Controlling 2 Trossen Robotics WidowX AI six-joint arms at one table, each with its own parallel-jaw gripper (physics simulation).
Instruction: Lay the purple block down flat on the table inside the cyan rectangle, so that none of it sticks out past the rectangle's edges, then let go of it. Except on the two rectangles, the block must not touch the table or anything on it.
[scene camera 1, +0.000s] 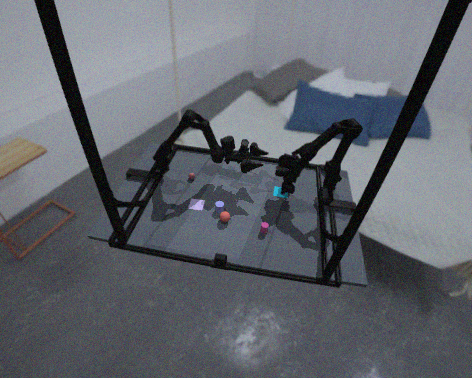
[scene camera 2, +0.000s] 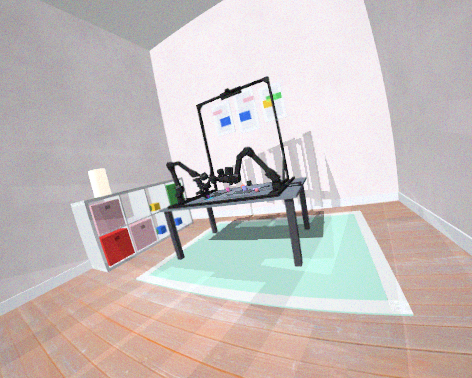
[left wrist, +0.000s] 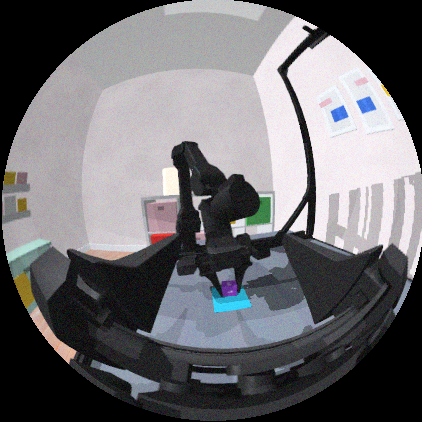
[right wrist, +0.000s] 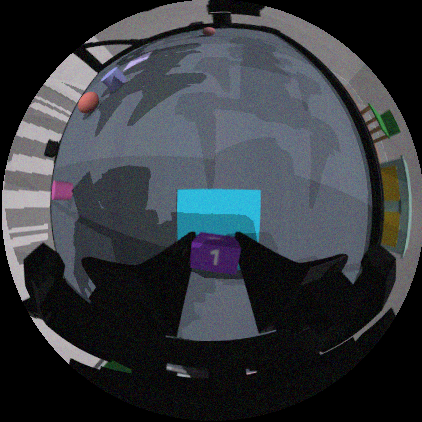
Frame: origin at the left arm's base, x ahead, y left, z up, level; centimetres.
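Where they show: left gripper, fingertip midpoint: (scene camera 1: 265, 159) (left wrist: 233, 238); right gripper, fingertip midpoint: (scene camera 1: 281, 191) (scene camera 2: 208, 197) (left wrist: 229, 293) (right wrist: 214, 236); left arm's base, origin of the base link: (scene camera 1: 162, 165) (scene camera 2: 277, 188); right arm's base, origin of the base link: (scene camera 1: 329, 185) (scene camera 2: 181, 202) (left wrist: 189, 246) (right wrist: 271, 362).
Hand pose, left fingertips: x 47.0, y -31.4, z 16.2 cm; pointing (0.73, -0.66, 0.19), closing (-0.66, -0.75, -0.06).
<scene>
Things, the pixels of their top centre, and the offset from my left fingertips. "pt": a spot on its surface instead.
- purple block, middle of its top: (right wrist: 213, 258) (left wrist: 228, 282) dx +8.6, dy -8.2, dz -14.9 cm
- cyan rectangle, surface spot: (right wrist: 218, 202) (left wrist: 231, 305) (scene camera 1: 276, 191) pt dx +5.6, dy -6.0, dz -18.0 cm
- lilac rectangle, surface spot: (right wrist: 136, 61) (scene camera 1: 200, 204) pt dx -34.8, dy -2.7, dz -18.0 cm
- blue-violet cylinder, middle of its top: (right wrist: 108, 73) (scene camera 1: 219, 203) dx -26.8, dy -9.0, dz -14.0 cm
- orange-red ball, middle of its top: (right wrist: 80, 97) (scene camera 1: 225, 213) dx -26.8, dy -16.2, dz -13.2 cm
- smaller red ball, middle of its top: (scene camera 1: 191, 173) dx -33.5, dy +17.5, dz -14.8 cm
- magenta cylinder, middle of its top: (right wrist: 52, 189) (scene camera 1: 264, 224) dx -11.9, dy -27.7, dz -14.0 cm
The purple block (left wrist: 229, 287) (right wrist: 215, 255), marked 1, is upright between the fingertips of my right gripper (scene camera 1: 286, 190) (right wrist: 214, 236), which is shut on it. The block is over the near edge of the cyan rectangle (scene camera 1: 277, 190) (left wrist: 231, 304) (right wrist: 218, 202) in the right wrist view and hides part of that edge. A dark strip shows below the block. I cannot tell whether the block touches the rectangle or sticks out past its edge. My left gripper (scene camera 1: 264, 158) is open and empty above the table, apart from the block.
A lilac rectangle (scene camera 1: 197, 204) (right wrist: 136, 61), a blue-violet cylinder (scene camera 1: 219, 205) (right wrist: 114, 79), an orange-red ball (scene camera 1: 225, 217) (right wrist: 88, 102), a smaller red ball (scene camera 1: 191, 176) (right wrist: 209, 31) and a magenta cylinder (scene camera 1: 264, 227) (right wrist: 62, 190) are on the table, away from the block.
</scene>
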